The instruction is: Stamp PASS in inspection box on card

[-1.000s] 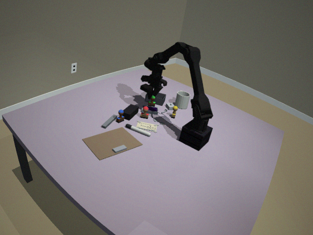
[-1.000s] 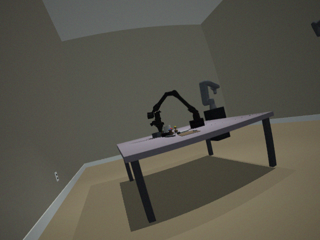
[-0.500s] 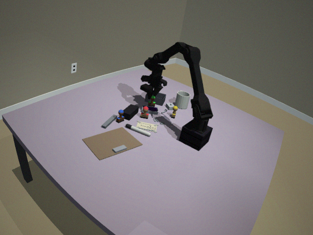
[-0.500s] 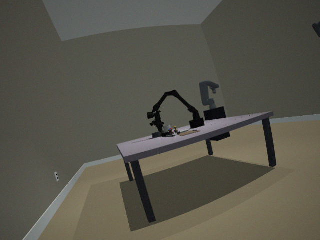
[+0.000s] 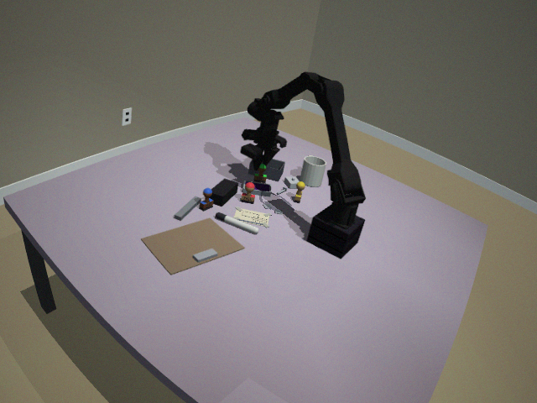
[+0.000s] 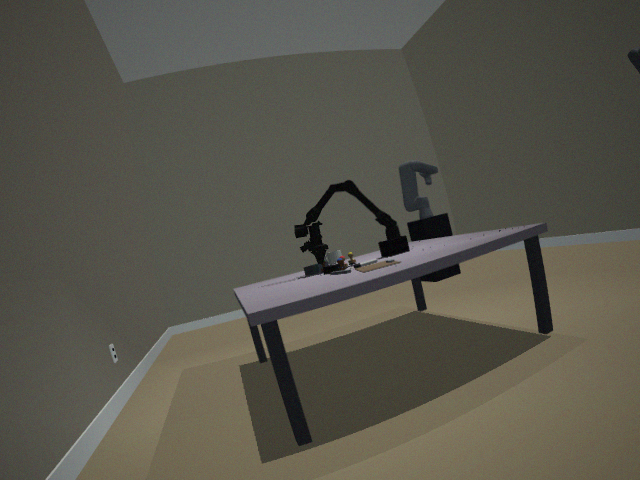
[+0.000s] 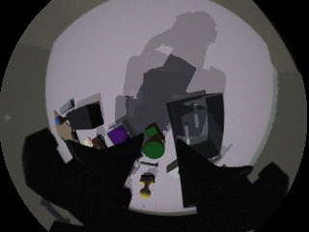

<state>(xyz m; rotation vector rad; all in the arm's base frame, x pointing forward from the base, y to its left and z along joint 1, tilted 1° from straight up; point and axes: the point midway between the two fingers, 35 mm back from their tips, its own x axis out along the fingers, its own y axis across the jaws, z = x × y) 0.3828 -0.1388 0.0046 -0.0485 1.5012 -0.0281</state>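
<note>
My gripper tip is 1 cm past the green stamp, 1 cm to the right of it and 2 cm above it. Also, from my gripper tip: red-knobbed stamp (7 cm behind, 15 cm to the left, 2 cm below); dark tray (1 cm ahead, 6 cm to the right, 3 cm below); purple ink pad (5 cm behind, 7 cm to the left, 4 cm below).
</note>
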